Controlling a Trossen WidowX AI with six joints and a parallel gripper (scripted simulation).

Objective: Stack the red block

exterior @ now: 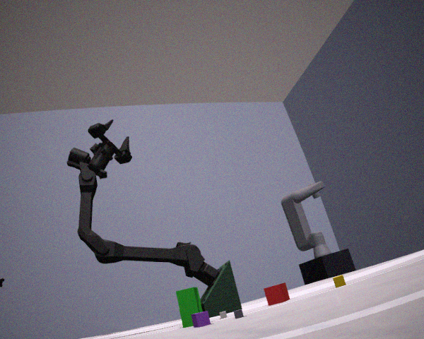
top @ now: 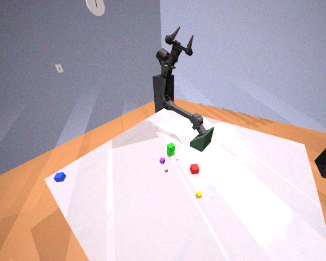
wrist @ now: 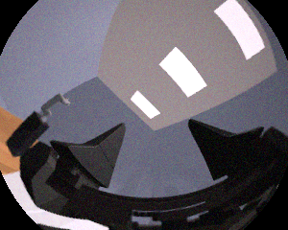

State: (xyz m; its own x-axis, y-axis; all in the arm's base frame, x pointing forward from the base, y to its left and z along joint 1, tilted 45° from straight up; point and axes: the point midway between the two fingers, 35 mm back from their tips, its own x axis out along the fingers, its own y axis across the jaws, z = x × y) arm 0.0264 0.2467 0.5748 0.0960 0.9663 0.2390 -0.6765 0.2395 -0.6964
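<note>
My gripper tip is now 33 cm short of the red block, 25 cm to the right of it and 69 cm above it. Also, from my gripper tip: purple cube (37 cm ahead, 4 cm to the left, 70 cm below); then green block (28 cm ahead, 5 cm to the left, 65 cm below); then tiny grey cube (42 cm ahead, 10 cm to the left, 71 cm below).
</note>
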